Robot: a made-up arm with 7 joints. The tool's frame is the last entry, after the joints. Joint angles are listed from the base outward.
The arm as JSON. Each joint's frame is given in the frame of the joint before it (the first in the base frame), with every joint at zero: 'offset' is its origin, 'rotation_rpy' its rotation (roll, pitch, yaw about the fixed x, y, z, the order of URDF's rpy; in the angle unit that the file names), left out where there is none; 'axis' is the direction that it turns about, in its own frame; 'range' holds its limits. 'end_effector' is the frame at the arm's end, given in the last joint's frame.
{
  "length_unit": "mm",
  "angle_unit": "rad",
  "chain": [
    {
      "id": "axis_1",
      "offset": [
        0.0,
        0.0,
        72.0
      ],
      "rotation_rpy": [
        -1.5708,
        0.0,
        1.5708
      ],
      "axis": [
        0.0,
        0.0,
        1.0
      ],
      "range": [
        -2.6,
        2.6
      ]
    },
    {
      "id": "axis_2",
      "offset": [
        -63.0,
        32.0,
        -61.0
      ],
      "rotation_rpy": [
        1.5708,
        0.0,
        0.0
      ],
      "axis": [
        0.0,
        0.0,
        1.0
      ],
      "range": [
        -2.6,
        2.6
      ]
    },
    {
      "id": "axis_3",
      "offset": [
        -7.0,
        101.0,
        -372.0
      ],
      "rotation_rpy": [
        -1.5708,
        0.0,
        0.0
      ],
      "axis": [
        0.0,
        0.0,
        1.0
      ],
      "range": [
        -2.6,
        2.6
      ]
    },
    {
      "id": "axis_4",
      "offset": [
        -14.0,
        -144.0,
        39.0
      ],
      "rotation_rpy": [
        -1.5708,
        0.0,
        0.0
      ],
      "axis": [
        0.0,
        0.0,
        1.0
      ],
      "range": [
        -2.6,
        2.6
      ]
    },
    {
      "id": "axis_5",
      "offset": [
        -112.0,
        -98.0,
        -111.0
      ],
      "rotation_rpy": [
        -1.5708,
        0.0,
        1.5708
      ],
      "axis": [
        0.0,
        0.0,
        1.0
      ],
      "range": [
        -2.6,
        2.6
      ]
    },
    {
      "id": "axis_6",
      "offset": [
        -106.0,
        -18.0,
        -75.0
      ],
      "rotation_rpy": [
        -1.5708,
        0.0,
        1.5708
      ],
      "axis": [
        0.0,
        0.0,
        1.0
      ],
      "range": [
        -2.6,
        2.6
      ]
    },
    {
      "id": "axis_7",
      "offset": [
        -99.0,
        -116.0,
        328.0
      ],
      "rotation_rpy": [
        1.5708,
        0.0,
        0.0
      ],
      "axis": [
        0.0,
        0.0,
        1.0
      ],
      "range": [
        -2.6,
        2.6
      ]
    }
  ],
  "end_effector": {
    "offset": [
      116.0,
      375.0,
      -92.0
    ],
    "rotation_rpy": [
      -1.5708,
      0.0,
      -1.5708
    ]
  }
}
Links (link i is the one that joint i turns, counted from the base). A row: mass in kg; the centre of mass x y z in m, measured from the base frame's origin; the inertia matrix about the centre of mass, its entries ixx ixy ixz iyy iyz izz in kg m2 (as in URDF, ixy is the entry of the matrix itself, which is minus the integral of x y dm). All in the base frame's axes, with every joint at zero. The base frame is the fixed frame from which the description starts. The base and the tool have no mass.
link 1: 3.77; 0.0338 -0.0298 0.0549; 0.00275 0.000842 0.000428 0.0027 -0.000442 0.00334
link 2: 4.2; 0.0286 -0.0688 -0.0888; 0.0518 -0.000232 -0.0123 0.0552 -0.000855 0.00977
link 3: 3; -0.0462 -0.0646 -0.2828; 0.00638 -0.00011 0.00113 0.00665 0.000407 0.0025
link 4: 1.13; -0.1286 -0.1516 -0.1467; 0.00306 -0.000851 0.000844 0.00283 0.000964 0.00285
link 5: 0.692; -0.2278 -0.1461 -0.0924; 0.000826 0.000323 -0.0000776 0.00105 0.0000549 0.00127
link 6: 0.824; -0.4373 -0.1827 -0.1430; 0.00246 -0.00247 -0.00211 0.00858 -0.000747 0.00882
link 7: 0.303; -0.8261 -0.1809 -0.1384; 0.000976 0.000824 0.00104 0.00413 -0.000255 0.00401
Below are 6 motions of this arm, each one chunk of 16 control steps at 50 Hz.
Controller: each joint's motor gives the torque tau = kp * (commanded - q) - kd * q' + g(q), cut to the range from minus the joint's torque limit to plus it. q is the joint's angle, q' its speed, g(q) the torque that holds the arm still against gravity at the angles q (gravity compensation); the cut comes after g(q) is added. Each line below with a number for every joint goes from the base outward.
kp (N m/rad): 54 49 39 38 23 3.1 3.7
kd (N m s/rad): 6.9 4 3 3.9 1.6 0.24 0.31
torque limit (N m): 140 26 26 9.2 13 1.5 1.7
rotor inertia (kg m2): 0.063 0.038 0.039 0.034 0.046 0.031 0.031
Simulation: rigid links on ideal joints. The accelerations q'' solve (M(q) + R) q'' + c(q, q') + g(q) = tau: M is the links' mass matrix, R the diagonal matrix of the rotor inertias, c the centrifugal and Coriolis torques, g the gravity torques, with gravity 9.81 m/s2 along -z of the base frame. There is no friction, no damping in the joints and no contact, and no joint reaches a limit. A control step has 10 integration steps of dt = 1/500 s. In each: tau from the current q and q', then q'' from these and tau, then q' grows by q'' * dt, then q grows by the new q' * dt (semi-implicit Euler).
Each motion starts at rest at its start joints. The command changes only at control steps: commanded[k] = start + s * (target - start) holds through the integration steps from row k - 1 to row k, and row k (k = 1, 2, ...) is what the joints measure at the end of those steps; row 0 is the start. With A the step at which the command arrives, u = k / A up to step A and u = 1 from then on. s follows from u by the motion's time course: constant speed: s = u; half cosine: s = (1 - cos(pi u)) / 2; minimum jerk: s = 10 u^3 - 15 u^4 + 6 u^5; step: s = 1 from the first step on.
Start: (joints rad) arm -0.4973 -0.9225 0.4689 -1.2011 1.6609 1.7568 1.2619
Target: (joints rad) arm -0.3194 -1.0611 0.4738 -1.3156 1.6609 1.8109 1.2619
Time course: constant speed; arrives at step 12
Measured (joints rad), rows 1 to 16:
1: -0.4969 -0.9237 0.4686 -1.2021 1.6608 1.7568 1.2620
2: -0.4958 -0.9269 0.4679 -1.2045 1.6606 1.7567 1.2622
3: -0.4937 -0.9323 0.4671 -1.2082 1.6607 1.7568 1.2622
4: -0.4905 -0.9396 0.4663 -1.2130 1.6610 1.7571 1.2619
5: -0.4861 -0.9484 0.4658 -1.2187 1.6617 1.7578 1.2611
6: -0.4807 -0.9583 0.4655 -1.2251 1.6627 1.7592 1.2599
7: -0.4741 -0.9690 0.4656 -1.2321 1.6640 1.7612 1.2581
8: -0.4664 -0.9802 0.4660 -1.2396 1.6654 1.7639 1.2560
9: -0.4577 -0.9918 0.4667 -1.2476 1.6668 1.7672 1.2535
10: -0.4480 -1.0035 0.4675 -1.2559 1.6682 1.7712 1.2508
11: -0.4374 -1.0153 0.4685 -1.2645 1.6694 1.7758 1.2481
12: -0.4260 -1.0271 0.4695 -1.2734 1.6704 1.7809 1.2454
13: -0.4140 -1.0377 0.4708 -1.2814 1.6713 1.7865 1.2427
14: -0.4020 -1.0461 0.4724 -1.2882 1.6720 1.7923 1.2403
15: -0.3902 -1.0524 0.4741 -1.2938 1.6723 1.7982 1.2382
16: -0.3790 -1.0567 0.4756 -1.2985 1.6721 1.8040 1.2368

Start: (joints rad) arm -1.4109 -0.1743 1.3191 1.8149 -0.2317 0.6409 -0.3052
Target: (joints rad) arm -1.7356 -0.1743 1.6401 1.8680 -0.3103 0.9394 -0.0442
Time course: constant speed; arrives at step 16
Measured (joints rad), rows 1 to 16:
1: -1.4113 -0.1738 1.3200 1.8154 -0.2321 0.6413 -0.3050
2: -1.4125 -0.1726 1.3229 1.8168 -0.2335 0.6428 -0.3045
3: -1.4149 -0.1708 1.3286 1.8188 -0.2360 0.6458 -0.3034
4: -1.4186 -0.1686 1.3372 1.8213 -0.2396 0.6505 -0.3016
5: -1.4238 -0.1662 1.3489 1.8241 -0.2439 0.6573 -0.2989
6: -1.4304 -0.1637 1.3634 1.8269 -0.2488 0.6661 -0.2950
7: -1.4384 -0.1614 1.3806 1.8299 -0.2537 0.6768 -0.2895
8: -1.4479 -0.1594 1.4000 1.8328 -0.2586 0.6895 -0.2824
9: -1.4588 -0.1577 1.4213 1.8356 -0.2631 0.7038 -0.2732
10: -1.4710 -0.1563 1.4441 1.8384 -0.2671 0.7196 -0.2619
11: -1.4843 -0.1554 1.4680 1.8412 -0.2705 0.7367 -0.2483
12: -1.4987 -0.1550 1.4928 1.8441 -0.2732 0.7548 -0.2325
13: -1.5141 -0.1549 1.5180 1.8470 -0.2755 0.7736 -0.2144
14: -1.5302 -0.1552 1.5436 1.8500 -0.2772 0.7930 -0.1942
15: -1.5472 -0.1559 1.5691 1.8532 -0.2787 0.8128 -0.1722
16: -1.5647 -0.1568 1.5945 1.8565 -0.2798 0.8327 -0.1485

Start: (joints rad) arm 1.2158 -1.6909 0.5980 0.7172 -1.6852 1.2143 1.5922
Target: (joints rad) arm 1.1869 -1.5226 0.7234 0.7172 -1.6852 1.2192 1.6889
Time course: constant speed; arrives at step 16
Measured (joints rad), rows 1 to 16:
1: 1.2158 -1.6903 0.5986 0.7171 -1.6856 1.2143 1.5923
2: 1.2157 -1.6883 0.6003 0.7170 -1.6867 1.2146 1.5925
3: 1.2156 -1.6848 0.6032 0.7168 -1.6884 1.2151 1.5930
4: 1.2153 -1.6799 0.6074 0.7165 -1.6904 1.2162 1.5938
5: 1.2148 -1.6735 0.6127 0.7163 -1.6924 1.2179 1.5950
6: 1.2141 -1.6661 0.6187 0.7160 -1.6942 1.2202 1.5967
7: 1.2133 -1.6577 0.6255 0.7158 -1.6957 1.2231 1.5991
8: 1.2122 -1.6485 0.6327 0.7156 -1.6967 1.2263 1.6020
9: 1.2109 -1.6389 0.6403 0.7155 -1.6973 1.2299 1.6056
10: 1.2095 -1.6288 0.6481 0.7154 -1.6973 1.2336 1.6099
11: 1.2079 -1.6184 0.6561 0.7153 -1.6971 1.2372 1.6148
12: 1.2061 -1.6078 0.6642 0.7153 -1.6965 1.2407 1.6204
13: 1.2043 -1.5970 0.6724 0.7153 -1.6956 1.2438 1.6265
14: 1.2023 -1.5862 0.6807 0.7153 -1.6947 1.2464 1.6332
15: 1.2003 -1.5754 0.6889 0.7154 -1.6937 1.2485 1.6403
16: 1.1982 -1.5645 0.6972 0.7154 -1.6926 1.2501 1.6478

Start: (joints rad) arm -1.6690 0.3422 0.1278 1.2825 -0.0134 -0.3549 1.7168
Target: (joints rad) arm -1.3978 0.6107 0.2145 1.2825 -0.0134 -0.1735 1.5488
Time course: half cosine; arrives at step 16
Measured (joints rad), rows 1 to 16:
1: -1.6690 0.3423 0.1279 1.2826 -0.0135 -0.3549 1.7168
2: -1.6689 0.3430 0.1283 1.2831 -0.0139 -0.3550 1.7166
3: -1.6686 0.3446 0.1293 1.2843 -0.0149 -0.3554 1.7160
4: -1.6679 0.3476 0.1313 1.2862 -0.0167 -0.3562 1.7148
5: -1.6665 0.3522 0.1343 1.2890 -0.0194 -0.3576 1.7125
6: -1.6642 0.3586 0.1385 1.2925 -0.0231 -0.3598 1.7087
7: -1.6607 0.3670 0.1439 1.2966 -0.0276 -0.3627 1.7031
8: -1.6556 0.3773 0.1504 1.3013 -0.0327 -0.3664 1.6954
9: -1.6490 0.3895 0.1578 1.3062 -0.0381 -0.3707 1.6852
10: -1.6406 0.4034 0.1659 1.3111 -0.0434 -0.3755 1.6726
11: -1.6303 0.4188 0.1744 1.3157 -0.0482 -0.3806 1.6576
12: -1.6183 0.4354 0.1830 1.3199 -0.0522 -0.3856 1.6403
13: -1.6046 0.4527 0.1914 1.3232 -0.0549 -0.3903 1.6212
14: -1.5893 0.4705 0.1993 1.3255 -0.0561 -0.3941 1.6009
15: -1.5729 0.4881 0.2065 1.3266 -0.0556 -0.3967 1.5798
16: -1.5556 0.5052 0.2127 1.3263 -0.0530 -0.3975 1.5589

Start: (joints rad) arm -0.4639 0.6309 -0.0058 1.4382 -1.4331 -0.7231 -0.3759
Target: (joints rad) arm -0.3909 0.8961 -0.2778 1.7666 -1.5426 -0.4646 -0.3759
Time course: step
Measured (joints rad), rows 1 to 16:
1: -0.4662 0.6519 -0.0073 1.4709 -1.4288 -0.7150 -0.3754
2: -0.4684 0.6858 -0.0150 1.5256 -1.4193 -0.6987 -0.3736
3: -0.4682 0.7178 -0.0285 1.5763 -1.4091 -0.6801 -0.3699
4: -0.4654 0.7459 -0.0459 1.6183 -1.4015 -0.6611 -0.3644
5: -0.4604 0.7702 -0.0656 1.6517 -1.3982 -0.6423 -0.3570
6: -0.4537 0.7913 -0.0867 1.6779 -1.3998 -0.6237 -0.3482
7: -0.4459 0.8099 -0.1086 1.6982 -1.4061 -0.6054 -0.3386
8: -0.4372 0.8261 -0.1310 1.7137 -1.4166 -0.5873 -0.3287
9: -0.4281 0.8405 -0.1536 1.7254 -1.4304 -0.5692 -0.3191
10: -0.4190 0.8532 -0.1761 1.7342 -1.4467 -0.5513 -0.3106
11: -0.4101 0.8645 -0.1985 1.7407 -1.4647 -0.5335 -0.3035
12: -0.4016 0.8745 -0.2204 1.7455 -1.4836 -0.5159 -0.2984
13: -0.3937 0.8835 -0.2416 1.7489 -1.5027 -0.4986 -0.2955
14: -0.3866 0.8915 -0.2621 1.7514 -1.5216 -0.4819 -0.2950
15: -0.3803 0.8987 -0.2815 1.7530 -1.5397 -0.4659 -0.2971
16: -0.3750 0.9052 -0.2996 1.7541 -1.5567 -0.4506 -0.3018

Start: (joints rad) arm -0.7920 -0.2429 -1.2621 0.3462 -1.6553 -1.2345 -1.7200
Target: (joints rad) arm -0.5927 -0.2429 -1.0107 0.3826 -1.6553 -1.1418 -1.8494
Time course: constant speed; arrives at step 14
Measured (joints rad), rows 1 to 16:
1: -0.7919 -0.2430 -1.2618 0.3460 -1.6555 -1.2342 -1.7201
2: -0.7916 -0.2433 -1.2607 0.3456 -1.6562 -1.2330 -1.7207
3: -0.7910 -0.2437 -1.2585 0.3451 -1.6574 -1.2304 -1.7218
4: -0.7900 -0.2443 -1.2550 0.3446 -1.6589 -1.2263 -1.7237
5: -0.7884 -0.2451 -1.2500 0.3442 -1.6608 -1.2203 -1.7264
6: -0.7862 -0.2459 -1.2433 0.3441 -1.6628 -1.2124 -1.7302
7: -0.7833 -0.2468 -1.2350 0.3442 -1.6649 -1.2028 -1.7349
8: -0.7796 -0.2477 -1.2251 0.3447 -1.6668 -1.1916 -1.7407
9: -0.7749 -0.2487 -1.2135 0.3454 -1.6686 -1.1790 -1.7474
10: -0.7692 -0.2495 -1.2004 0.3465 -1.6700 -1.1653 -1.7550
11: -0.7624 -0.2503 -1.1858 0.3479 -1.6711 -1.1508 -1.7635
12: -0.7545 -0.2510 -1.1699 0.3496 -1.6718 -1.1359 -1.7726
13: -0.7453 -0.2516 -1.1527 0.3515 -1.6721 -1.1210 -1.7822
14: -0.7350 -0.2519 -1.1345 0.3538 -1.6721 -1.1064 -1.7923
15: -0.7235 -0.2520 -1.1156 0.3565 -1.6715 -1.0927 -1.8025
16: -0.7110 -0.2516 -1.0966 0.3597 -1.6702 -1.0809 -1.8124

